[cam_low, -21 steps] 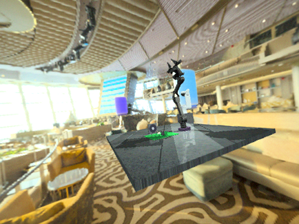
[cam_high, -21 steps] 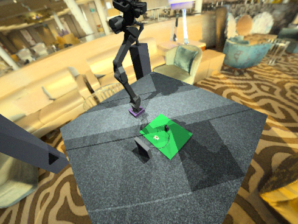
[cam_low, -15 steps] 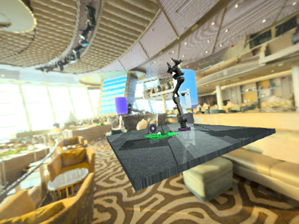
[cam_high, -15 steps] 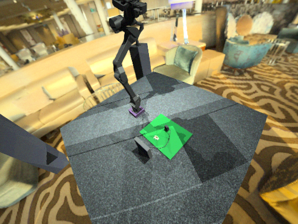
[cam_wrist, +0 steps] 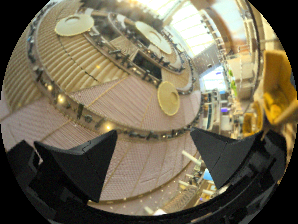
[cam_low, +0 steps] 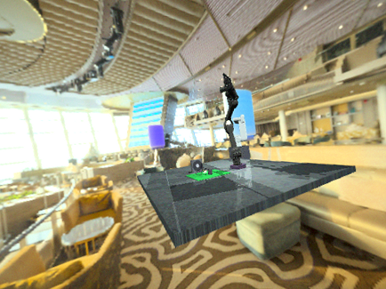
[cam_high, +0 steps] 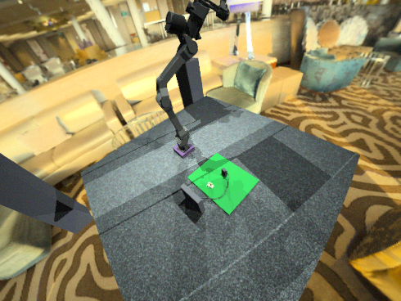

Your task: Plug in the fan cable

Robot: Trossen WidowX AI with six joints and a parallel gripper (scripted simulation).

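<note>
My gripper tip is now 76 cm above the black plug, 17 cm to the left of it and 10 cm short of it. From my gripper tip the other things lie so: green board: 79 cm below, 21 cm to the right, 11 cm ahead; then fan: 72 cm below, 39 cm to the right, 8 cm ahead.
</note>
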